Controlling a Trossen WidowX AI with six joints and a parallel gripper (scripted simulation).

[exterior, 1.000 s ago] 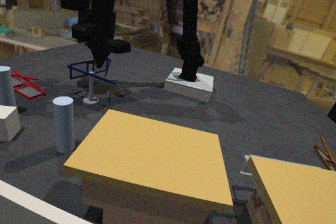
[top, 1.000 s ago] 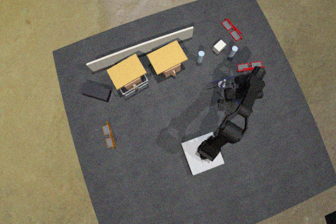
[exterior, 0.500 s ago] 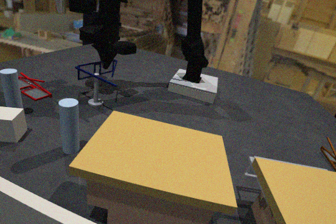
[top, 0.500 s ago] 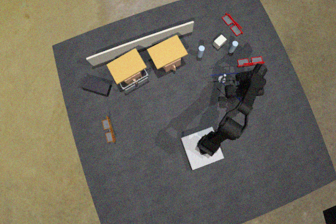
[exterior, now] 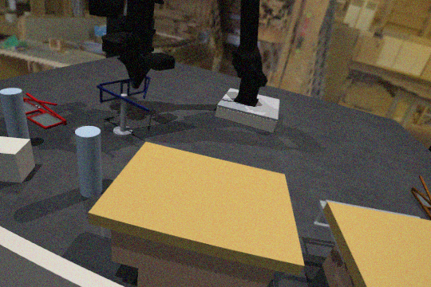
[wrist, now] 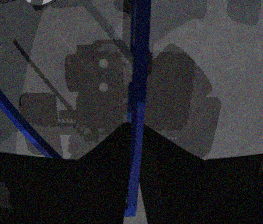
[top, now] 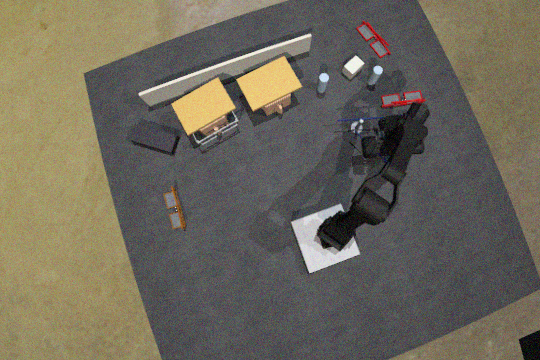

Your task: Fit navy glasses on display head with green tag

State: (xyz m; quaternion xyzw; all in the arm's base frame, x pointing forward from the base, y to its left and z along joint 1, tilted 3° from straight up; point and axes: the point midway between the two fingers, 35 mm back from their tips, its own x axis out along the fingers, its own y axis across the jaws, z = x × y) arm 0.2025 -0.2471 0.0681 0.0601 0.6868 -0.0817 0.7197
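Now: the white peg 110 mm ahead of my gripper tip, 50 mm to the left of it and 40 mm below it. Round my gripper tip: white board: 410 mm ahead, 420 mm to the left, 10 mm below; then dark case: 260 mm ahead, 720 mm to the left, 40 mm below; then cube: 310 mm ahead, 30 mm below.
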